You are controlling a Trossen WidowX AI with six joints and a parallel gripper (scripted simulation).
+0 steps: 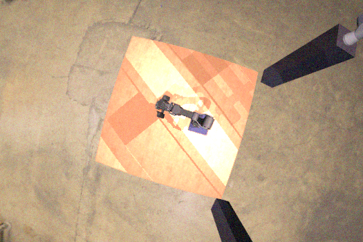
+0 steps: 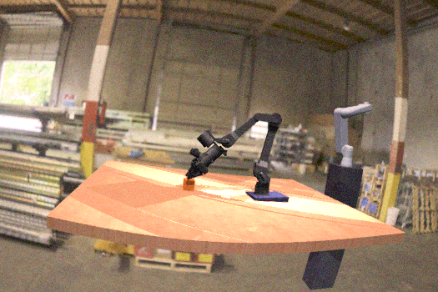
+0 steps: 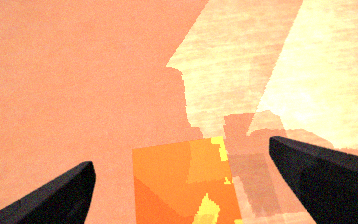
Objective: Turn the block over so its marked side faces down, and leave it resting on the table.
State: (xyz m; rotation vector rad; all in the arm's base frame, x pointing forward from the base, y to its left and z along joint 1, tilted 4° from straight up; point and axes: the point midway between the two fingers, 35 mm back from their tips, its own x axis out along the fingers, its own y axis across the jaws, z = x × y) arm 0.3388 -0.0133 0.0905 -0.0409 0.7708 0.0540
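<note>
Now: gripper tip 30 mm past the orange block and 30 mm above it.
</note>
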